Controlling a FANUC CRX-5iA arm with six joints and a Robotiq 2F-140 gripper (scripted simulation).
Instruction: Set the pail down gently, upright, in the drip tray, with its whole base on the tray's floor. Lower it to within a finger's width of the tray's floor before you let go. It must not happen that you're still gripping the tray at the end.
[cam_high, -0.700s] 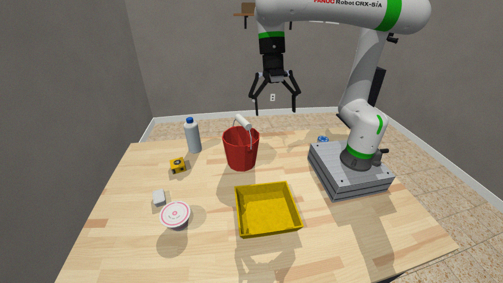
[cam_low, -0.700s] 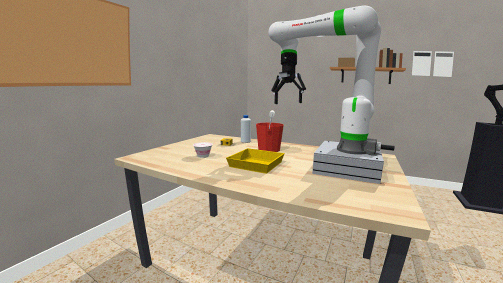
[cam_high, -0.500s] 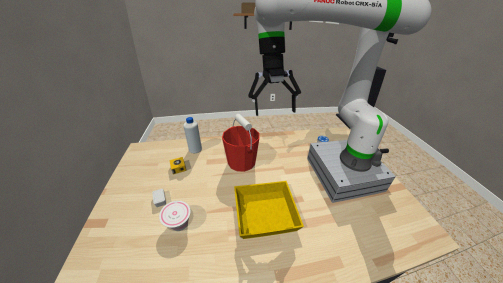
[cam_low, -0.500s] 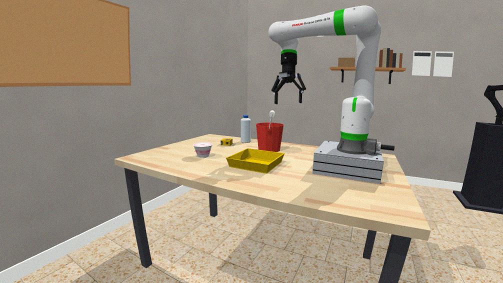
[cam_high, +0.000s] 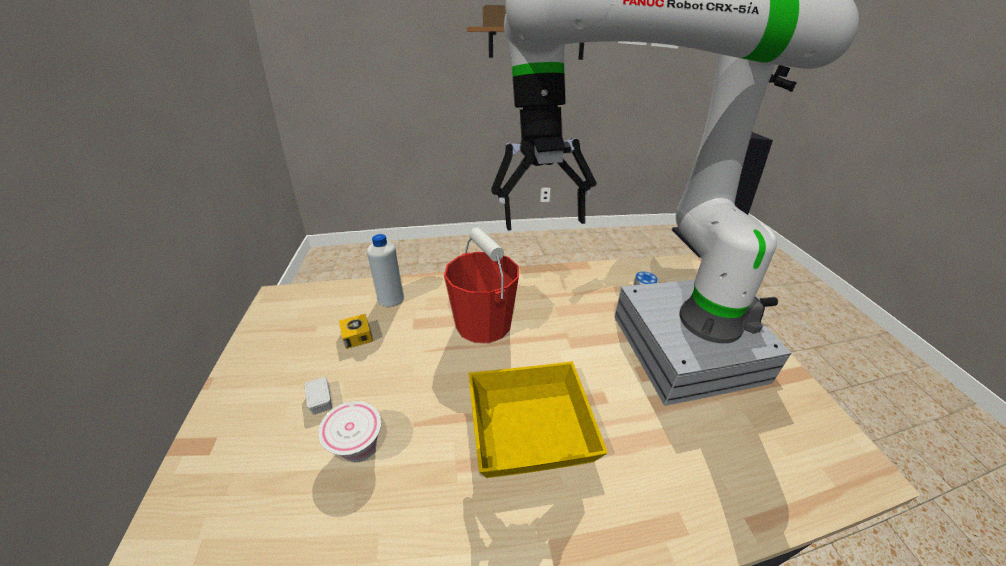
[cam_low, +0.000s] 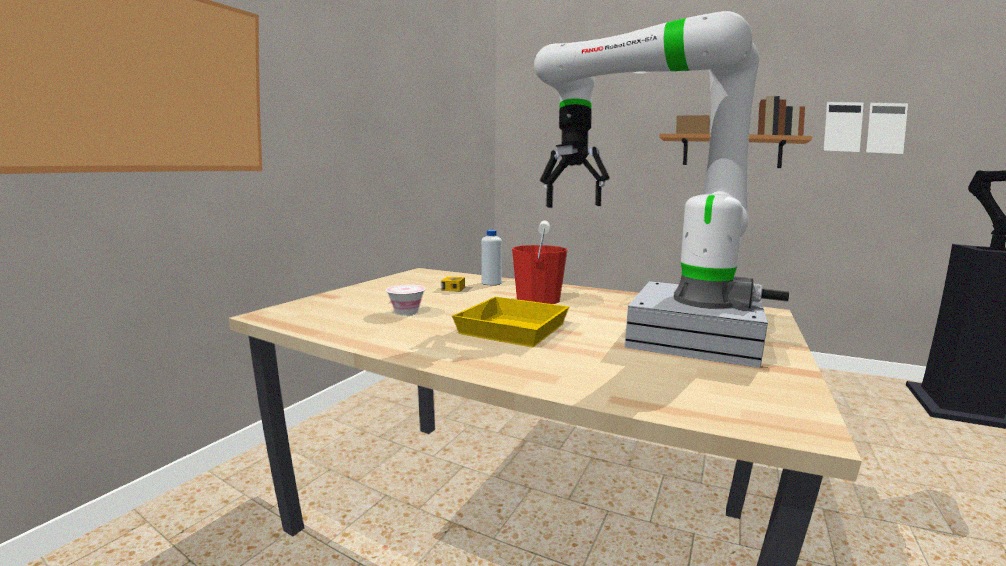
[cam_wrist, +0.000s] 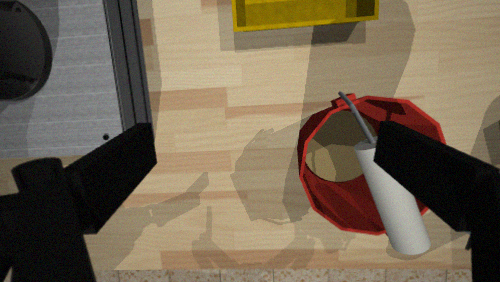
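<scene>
The pail handle lies 120 mm ahead of my hand, 110 mm below it and 60 mm to the right of it. Round my hand: yellow drip tray (300 mm below, 250 mm to the left, 60 mm ahead); then red pail (170 mm below, 120 mm ahead, 60 mm to the right); then white bottle (380 mm ahead, 220 mm below, 190 mm to the right).
</scene>
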